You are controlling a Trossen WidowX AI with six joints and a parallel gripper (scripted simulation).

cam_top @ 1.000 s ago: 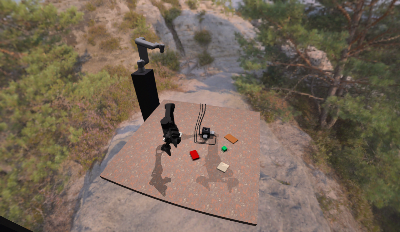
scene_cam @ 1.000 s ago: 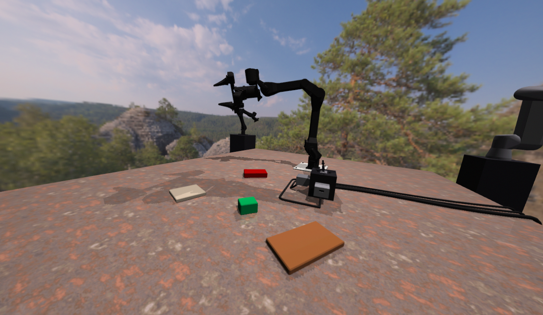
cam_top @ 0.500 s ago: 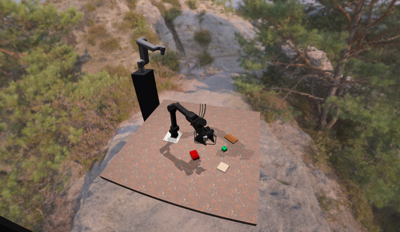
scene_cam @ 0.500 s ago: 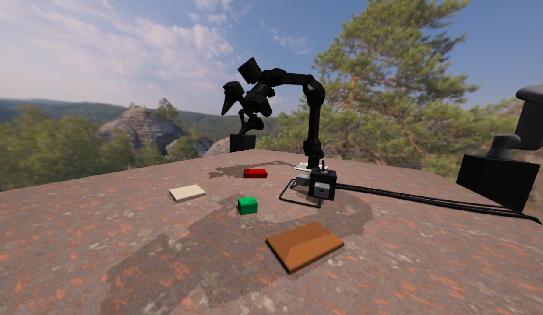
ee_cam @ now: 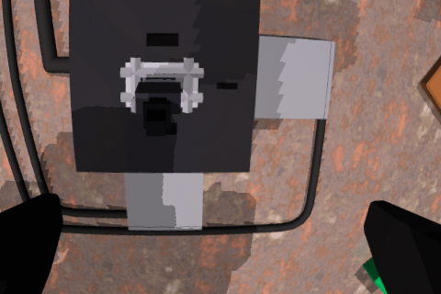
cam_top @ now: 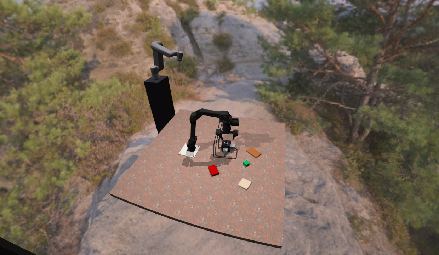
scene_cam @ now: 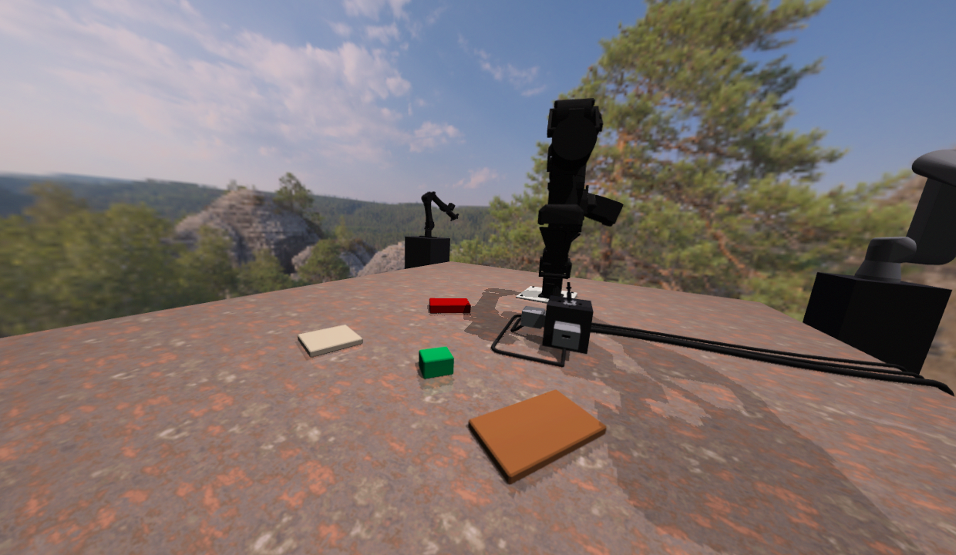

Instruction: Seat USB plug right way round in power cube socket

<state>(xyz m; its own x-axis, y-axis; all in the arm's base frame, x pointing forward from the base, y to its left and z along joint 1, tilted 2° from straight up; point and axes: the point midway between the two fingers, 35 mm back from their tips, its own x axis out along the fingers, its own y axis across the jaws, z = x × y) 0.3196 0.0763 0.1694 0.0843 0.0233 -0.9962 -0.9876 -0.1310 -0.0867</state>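
My gripper tip is 2 cm past the dark USB plug, 2 cm to the right of it and 4 cm above it. From my gripper tip the other things lie so: USB socket (2 cm behind, 2 cm to the left, 6 cm below); green cube (19 cm ahead, 12 cm to the right, 12 cm below); brown plate (23 cm ahead, 4 cm to the left, 13 cm below).
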